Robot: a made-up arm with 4 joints.
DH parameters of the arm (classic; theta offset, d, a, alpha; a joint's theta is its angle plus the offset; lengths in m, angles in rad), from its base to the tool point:
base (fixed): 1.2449 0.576 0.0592 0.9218
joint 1: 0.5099 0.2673 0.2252 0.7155
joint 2: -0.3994 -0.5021 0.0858 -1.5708
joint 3: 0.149 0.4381 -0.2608 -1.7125
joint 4: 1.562 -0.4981 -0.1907 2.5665
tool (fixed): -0.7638 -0.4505 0 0
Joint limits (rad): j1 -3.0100..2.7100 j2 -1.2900..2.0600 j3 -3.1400..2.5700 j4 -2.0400..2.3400
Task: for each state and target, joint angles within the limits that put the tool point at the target. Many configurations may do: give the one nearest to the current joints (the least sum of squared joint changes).
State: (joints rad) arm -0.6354 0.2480 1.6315 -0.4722
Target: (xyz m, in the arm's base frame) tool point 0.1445 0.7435 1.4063
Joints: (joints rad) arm -0.2235 0.2472 2.2587 -0.2741
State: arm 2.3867 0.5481 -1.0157 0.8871
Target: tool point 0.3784 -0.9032 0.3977
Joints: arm 1.9604 0.0869 -0.3965 0.9409
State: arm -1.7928 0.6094 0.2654 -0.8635
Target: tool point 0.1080 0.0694 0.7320
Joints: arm -1.8492 1.3140 0.4530 -1.5634
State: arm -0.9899 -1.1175 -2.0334 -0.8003
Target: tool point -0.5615 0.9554 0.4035
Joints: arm -0.4639 -1.2900 -2.4272 -0.4911
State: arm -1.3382 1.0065 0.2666 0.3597
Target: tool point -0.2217 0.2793 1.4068
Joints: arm -1.0253 0.6967 -0.4061 0.4411
